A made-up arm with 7 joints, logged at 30 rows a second.
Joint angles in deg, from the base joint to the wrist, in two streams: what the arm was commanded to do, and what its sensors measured. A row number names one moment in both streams.
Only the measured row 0 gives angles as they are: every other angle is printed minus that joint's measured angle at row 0.
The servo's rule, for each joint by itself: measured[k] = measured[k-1] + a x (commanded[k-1-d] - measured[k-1]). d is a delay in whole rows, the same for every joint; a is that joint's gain. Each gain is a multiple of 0.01, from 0.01 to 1. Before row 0 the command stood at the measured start. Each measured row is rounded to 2 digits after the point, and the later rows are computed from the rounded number. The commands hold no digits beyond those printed.
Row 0, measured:
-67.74, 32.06, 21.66, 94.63, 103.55, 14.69, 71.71
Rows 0 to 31, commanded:
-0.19, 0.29, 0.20, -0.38, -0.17, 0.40, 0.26
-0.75, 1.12, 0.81, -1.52, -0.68, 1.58, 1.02
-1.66, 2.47, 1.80, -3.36, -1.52, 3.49, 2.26
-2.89, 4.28, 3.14, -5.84, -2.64, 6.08, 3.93
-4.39, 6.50, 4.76, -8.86, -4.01, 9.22, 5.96
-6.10, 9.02, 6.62, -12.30, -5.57, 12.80, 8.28
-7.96, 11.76, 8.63, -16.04, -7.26, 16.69, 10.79
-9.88, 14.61, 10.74, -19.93, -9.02, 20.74, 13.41
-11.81, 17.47, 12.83, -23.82, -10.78, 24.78, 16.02
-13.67, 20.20, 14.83, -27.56, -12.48, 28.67, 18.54
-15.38, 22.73, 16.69, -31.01, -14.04, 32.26, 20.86
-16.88, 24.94, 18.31, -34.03, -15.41, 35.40, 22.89
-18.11, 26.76, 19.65, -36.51, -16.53, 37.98, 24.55
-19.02, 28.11, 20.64, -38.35, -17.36, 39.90, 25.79
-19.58, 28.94, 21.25, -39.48, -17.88, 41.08, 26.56
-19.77, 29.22, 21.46, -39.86, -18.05, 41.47, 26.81
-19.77, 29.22, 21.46, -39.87, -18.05, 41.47, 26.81
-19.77, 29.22, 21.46, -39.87, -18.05, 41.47, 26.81
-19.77, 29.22, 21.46, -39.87, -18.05, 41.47, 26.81
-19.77, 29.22, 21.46, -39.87, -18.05, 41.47, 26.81
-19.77, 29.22, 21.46, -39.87, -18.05, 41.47, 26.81
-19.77, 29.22, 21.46, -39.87, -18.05, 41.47, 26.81
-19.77, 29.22, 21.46, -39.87, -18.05, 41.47, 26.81
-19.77, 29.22, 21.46, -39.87, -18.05, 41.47, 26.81
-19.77, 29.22, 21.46, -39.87, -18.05, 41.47, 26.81
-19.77, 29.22, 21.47, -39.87, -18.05, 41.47, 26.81
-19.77, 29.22, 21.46, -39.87, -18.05, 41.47, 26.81
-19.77, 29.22, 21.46, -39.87, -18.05, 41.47, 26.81
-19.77, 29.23, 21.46, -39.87, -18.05, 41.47, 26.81
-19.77, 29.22, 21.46, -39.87, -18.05, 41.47, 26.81
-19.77, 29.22, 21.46, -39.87, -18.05, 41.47, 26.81
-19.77, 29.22, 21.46, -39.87, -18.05, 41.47, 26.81
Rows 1 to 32, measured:
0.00, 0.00, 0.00, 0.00, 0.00, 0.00, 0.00
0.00, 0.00, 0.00, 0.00, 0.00, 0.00, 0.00
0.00, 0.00, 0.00, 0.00, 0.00, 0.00, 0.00
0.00, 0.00, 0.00, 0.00, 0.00, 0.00, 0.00
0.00, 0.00, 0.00, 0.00, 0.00, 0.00, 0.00
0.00, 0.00, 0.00, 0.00, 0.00, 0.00, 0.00
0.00, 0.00, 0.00, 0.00, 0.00, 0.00, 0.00
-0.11, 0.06, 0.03, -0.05, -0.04, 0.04, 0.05
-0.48, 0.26, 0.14, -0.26, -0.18, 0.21, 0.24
-1.16, 0.68, 0.37, -0.69, -0.47, 0.57, 0.64
-2.16, 1.36, 0.76, -1.41, -0.95, 1.18, 1.30
-3.45, 2.34, 1.32, -2.45, -1.62, 2.06, 2.23
-4.99, 3.61, 2.06, -3.83, -2.49, 3.24, 3.44
-6.71, 5.16, 2.98, -5.54, -3.54, 4.72, 4.91
-8.55, 6.96, 4.07, -7.55, -4.75, 6.48, 6.61
-10.44, 8.96, 5.30, -9.83, -6.08, 8.49, 8.49
-12.31, 11.10, 6.63, -12.31, -7.49, 10.71, 10.50
-14.09, 13.31, 8.04, -14.93, -8.93, 13.08, 12.57
-15.71, 15.52, 9.48, -17.60, -10.36, 15.54, 14.63
-17.10, 17.66, 10.90, -20.25, -11.72, 18.01, 16.61
-18.21, 19.65, 12.26, -22.78, -12.96, 20.42, 18.45
-19.00, 21.42, 13.52, -25.12, -14.04, 22.69, 20.07
-19.45, 22.90, 14.63, -27.18, -14.92, 24.76, 21.42
-19.64, 24.10, 15.59, -28.96, -15.61, 26.60, 22.50
-19.72, 25.07, 16.41, -30.49, -16.15, 28.24, 23.36
-19.75, 25.86, 17.12, -31.80, -16.57, 29.70, 24.05
-19.76, 26.50, 17.73, -32.93, -16.90, 30.99, 24.60
-19.77, 27.02, 18.25, -33.90, -17.15, 32.14, 25.04
-19.77, 27.44, 18.70, -34.74, -17.35, 33.17, 25.39
-19.77, 27.78, 19.09, -35.46, -17.50, 34.08, 25.67
-19.77, 28.05, 19.42, -36.08, -17.62, 34.89, 25.90
-19.77, 28.27, 19.71, -36.61, -17.71, 35.61, 26.08
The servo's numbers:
d 7
a 0.58 0.19 0.14 0.14 0.22 0.11 0.20

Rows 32 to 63, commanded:
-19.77, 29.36, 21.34, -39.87, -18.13, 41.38, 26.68
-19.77, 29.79, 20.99, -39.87, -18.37, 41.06, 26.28
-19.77, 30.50, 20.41, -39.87, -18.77, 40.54, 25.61
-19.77, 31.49, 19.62, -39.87, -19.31, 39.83, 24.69
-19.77, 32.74, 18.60, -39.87, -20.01, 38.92, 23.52
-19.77, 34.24, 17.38, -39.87, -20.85, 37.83, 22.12
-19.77, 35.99, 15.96, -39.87, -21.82, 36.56, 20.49
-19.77, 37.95, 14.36, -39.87, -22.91, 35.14, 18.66
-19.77, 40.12, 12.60, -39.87, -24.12, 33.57, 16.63
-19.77, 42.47, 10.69, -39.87, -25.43, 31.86, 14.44
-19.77, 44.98, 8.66, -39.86, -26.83, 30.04, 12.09
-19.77, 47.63, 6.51, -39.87, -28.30, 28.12, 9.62
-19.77, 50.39, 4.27, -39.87, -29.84, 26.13, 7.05
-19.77, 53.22, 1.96, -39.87, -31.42, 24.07, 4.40
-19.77, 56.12, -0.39, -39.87, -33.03, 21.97, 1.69
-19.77, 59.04, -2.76, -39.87, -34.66, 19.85, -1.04
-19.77, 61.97, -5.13, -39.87, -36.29, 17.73, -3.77
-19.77, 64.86, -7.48, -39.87, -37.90, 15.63, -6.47
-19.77, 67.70, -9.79, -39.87, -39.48, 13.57, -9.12
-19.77, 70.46, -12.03, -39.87, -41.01, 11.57, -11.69
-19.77, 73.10, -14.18, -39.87, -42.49, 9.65, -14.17
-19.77, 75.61, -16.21, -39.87, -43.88, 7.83, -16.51
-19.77, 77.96, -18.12, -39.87, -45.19, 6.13, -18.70
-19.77, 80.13, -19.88, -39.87, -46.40, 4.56, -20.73
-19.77, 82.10, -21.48, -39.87, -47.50, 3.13, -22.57
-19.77, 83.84, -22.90, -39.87, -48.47, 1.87, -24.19
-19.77, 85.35, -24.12, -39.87, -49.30, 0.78, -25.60
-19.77, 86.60, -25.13, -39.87, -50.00, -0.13, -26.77
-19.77, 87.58, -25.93, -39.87, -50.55, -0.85, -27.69
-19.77, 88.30, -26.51, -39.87, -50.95, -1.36, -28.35
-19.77, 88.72, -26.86, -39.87, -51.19, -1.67, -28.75
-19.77, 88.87, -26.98, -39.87, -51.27, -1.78, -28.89
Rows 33 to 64, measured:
-19.77, 28.45, 19.96, -37.07, -17.78, 36.25, 26.23
-19.77, 28.60, 20.17, -37.46, -17.84, 36.82, 26.35
-19.77, 28.72, 20.35, -37.80, -17.89, 37.33, 26.44
-19.77, 28.82, 20.51, -38.09, -17.93, 37.79, 26.51
-19.77, 28.90, 20.64, -38.34, -17.96, 38.19, 26.57
-19.77, 28.96, 20.75, -38.55, -17.98, 38.55, 26.62
-19.77, 29.01, 20.85, -38.73, -18.00, 38.87, 26.66
-19.77, 29.08, 20.92, -38.89, -18.03, 39.15, 26.66
-19.77, 29.21, 20.93, -39.03, -18.10, 39.36, 26.58
-19.77, 29.46, 20.86, -39.15, -18.25, 39.49, 26.39
-19.77, 29.85, 20.69, -39.25, -18.48, 39.53, 26.05
-19.77, 30.40, 20.40, -39.34, -18.82, 39.46, 25.54
-19.77, 31.13, 19.98, -39.41, -19.27, 39.28, 24.86
-19.77, 32.05, 19.42, -39.47, -19.83, 38.98, 23.99
-19.77, 33.17, 18.71, -39.53, -20.51, 38.56, 22.92
-19.77, 34.49, 17.85, -39.58, -21.30, 38.01, 21.66
-19.77, 36.01, 16.85, -39.62, -22.21, 37.33, 20.22
-19.77, 37.71, 15.70, -39.65, -23.23, 36.53, 18.59
-19.77, 39.59, 14.41, -39.68, -24.35, 35.60, 16.80
-19.77, 41.64, 12.99, -39.71, -25.56, 34.56, 14.85
-19.77, 43.84, 11.45, -39.73, -26.85, 33.41, 12.76
-19.77, 46.17, 9.79, -39.75, -28.21, 32.15, 10.55
-19.77, 48.62, 8.03, -39.77, -29.63, 30.80, 8.23
-19.77, 51.16, 6.19, -39.78, -31.10, 29.36, 5.83
-19.77, 53.76, 4.28, -39.79, -32.60, 27.85, 3.37
-19.77, 56.41, 2.31, -39.80, -34.11, 26.28, 0.87
-19.77, 59.08, 0.30, -39.81, -35.63, 24.66, -1.64
-19.77, 61.74, -1.73, -39.82, -37.14, 23.01, -4.15
-19.77, 64.38, -3.76, -39.83, -38.62, 21.34, -6.62
-19.77, 66.96, -5.77, -39.84, -40.07, 19.67, -9.04
-19.77, 69.46, -7.75, -39.84, -41.46, 18.01, -11.38
-19.77, 71.86, -9.67, -39.84, -42.79, 16.37, -13.62

